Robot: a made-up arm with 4 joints.
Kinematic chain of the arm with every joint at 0, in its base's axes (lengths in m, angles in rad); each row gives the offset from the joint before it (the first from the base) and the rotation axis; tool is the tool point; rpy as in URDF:
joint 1: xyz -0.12 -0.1 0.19 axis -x
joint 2: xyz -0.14 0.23 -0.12 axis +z
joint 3: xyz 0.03 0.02 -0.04 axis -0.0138 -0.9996 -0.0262
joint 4: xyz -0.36 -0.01 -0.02 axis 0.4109 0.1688 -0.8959
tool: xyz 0.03 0.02 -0.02 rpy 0 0 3.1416
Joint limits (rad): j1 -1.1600..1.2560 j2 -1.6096..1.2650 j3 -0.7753..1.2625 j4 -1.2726..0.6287
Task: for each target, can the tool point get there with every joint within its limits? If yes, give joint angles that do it. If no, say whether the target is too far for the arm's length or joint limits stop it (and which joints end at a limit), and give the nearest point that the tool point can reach.
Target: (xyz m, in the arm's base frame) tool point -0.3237 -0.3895 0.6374
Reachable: no: joint limits stop it (at a limit: joint 1, joint 3) | nearest point -0.4343 0.0179 0.5823 | short by 0.426 m
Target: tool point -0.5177 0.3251 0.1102
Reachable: yes | joints -0.2618 -0.4558 -0.0391 -0.0309
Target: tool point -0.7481 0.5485 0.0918
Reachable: no: too far | nearest point -0.5224 0.3800 0.1173 | short by 0.283 m
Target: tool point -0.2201 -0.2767 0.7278
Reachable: no: joint limits stop it (at a limit: joint 1, joint 2, joint 3, joint 4) | nearest point -0.2201 0.0462 0.6584 | short by 0.330 m
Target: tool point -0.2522 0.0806 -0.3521
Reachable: yes | joints 0.3156 -1.3793 1.0224 0.2763
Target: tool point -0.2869 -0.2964 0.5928
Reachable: no: joint limits stop it (at a limit: joint 1, joint 3) | nearest point -0.3550 0.0388 0.6149 | short by 0.343 m
